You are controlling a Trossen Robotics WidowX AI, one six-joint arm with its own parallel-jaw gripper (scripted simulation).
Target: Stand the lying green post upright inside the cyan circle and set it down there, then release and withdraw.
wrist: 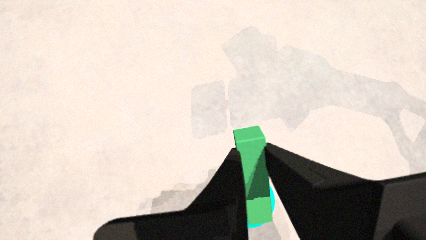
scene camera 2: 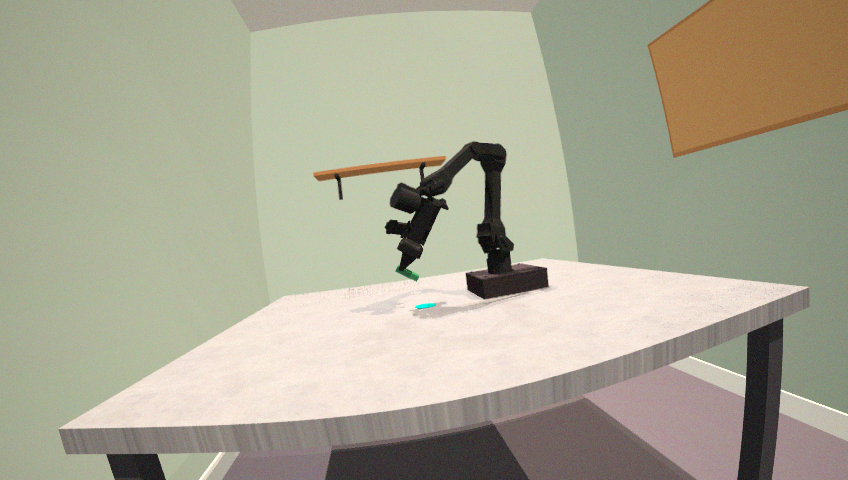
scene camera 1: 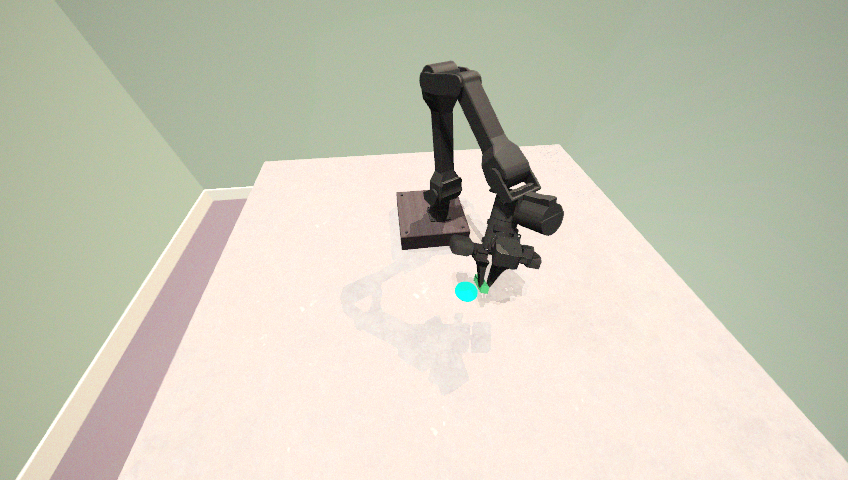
gripper: wrist; scene camera 2 401,269; scene camera 1
same spot on gripper: (wrist: pixel 312 193) = (scene camera 1: pixel 485 268)
